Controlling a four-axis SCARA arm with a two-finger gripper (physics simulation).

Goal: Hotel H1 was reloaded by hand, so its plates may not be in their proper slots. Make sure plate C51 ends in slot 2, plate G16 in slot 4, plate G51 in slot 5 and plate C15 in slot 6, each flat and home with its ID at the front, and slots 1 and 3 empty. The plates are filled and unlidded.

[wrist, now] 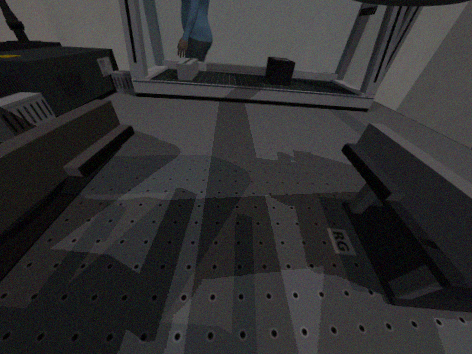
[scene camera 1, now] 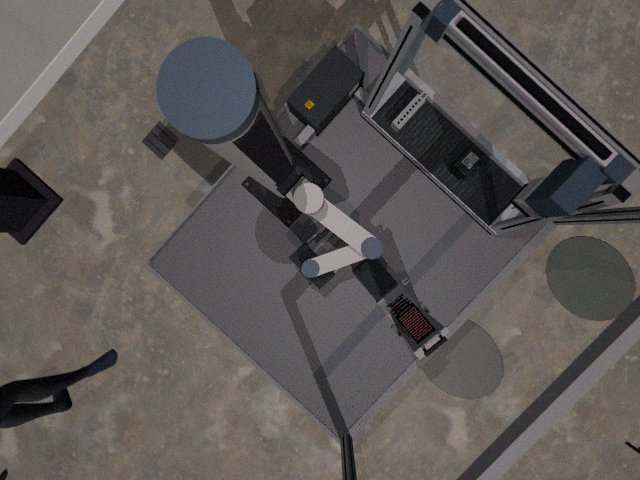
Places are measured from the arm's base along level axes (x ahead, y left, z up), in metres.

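Pixels of known places: gripper, fingertip midpoint: (wrist: 240, 126) (scene camera 1: 340, 238).
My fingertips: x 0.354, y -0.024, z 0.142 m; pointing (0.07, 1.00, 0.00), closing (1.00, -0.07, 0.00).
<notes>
For each thing: its middle in the pictures, then the offset to it from my fingertips. "*": a spot on its surface instead.
- filled plate with red wells, body centre: (scene camera 1: 415, 323) 0.406 m ahead, 0.045 m right, 0.148 m up
- dark nest, body centre: (wrist: 454, 235) (scene camera 1: 374, 277) 0.235 m ahead, 0.024 m right, 0.095 m down
- RG label, surface spot: (wrist: 341, 241) * 0.131 m ahead, 0.012 m right, 0.129 m down
- dark box with a yellow sticker, surface spot: (scene camera 1: 325, 87) * 0.471 m back, 0.421 m left, 0.015 m down
- framed bay, surface spot: (wrist: 250, 96) * 0.067 m ahead, 0.474 m left, 0.108 m down
My gripper (scene camera 1: 324, 241) (wrist: 240, 126) is open and empty; its two fingers stand wide apart over the perforated deck in the wrist view, and the arm partly covers it in the scene view. A filled plate with red wells (scene camera 1: 415, 321) lies in a dark rack-like holder at the lower right of the deck, apart from the gripper. I cannot tell whether this holder is hotel H1. Plate IDs and slot numbers are not readable, and plates lower down are hidden.
A dark nest (scene camera 1: 375, 280) (wrist: 387, 255) lies right of the gripper, beside an RG label (wrist: 341, 241) in the wrist view. A dark box with a yellow sticker (scene camera 1: 325, 87) stands at the deck's upper edge. A framed bay (scene camera 1: 429, 173) (wrist: 250, 96) stands beyond the deck.
</notes>
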